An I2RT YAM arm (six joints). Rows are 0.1 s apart.
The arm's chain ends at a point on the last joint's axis. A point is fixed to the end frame.
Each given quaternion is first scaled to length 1.
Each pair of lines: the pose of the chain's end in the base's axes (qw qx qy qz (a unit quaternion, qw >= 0); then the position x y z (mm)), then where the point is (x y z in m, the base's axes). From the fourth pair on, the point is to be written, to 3 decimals.
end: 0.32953, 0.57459, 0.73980, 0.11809, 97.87, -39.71, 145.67
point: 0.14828 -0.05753 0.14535
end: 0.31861, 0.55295, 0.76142, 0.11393, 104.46, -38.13, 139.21
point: 0.15577 -0.05308 0.13757
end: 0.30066, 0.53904, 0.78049, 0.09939, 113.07, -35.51, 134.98
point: 0.16475 -0.04859 0.13086
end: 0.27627, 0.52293, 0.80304, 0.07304, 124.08, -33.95, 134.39
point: 0.176 -0.045 0.127
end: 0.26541, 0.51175, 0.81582, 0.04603, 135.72, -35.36, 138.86
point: 0.187 -0.046 0.129
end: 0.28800, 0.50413, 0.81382, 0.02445, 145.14, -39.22, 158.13
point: 0.197 -0.051 0.150
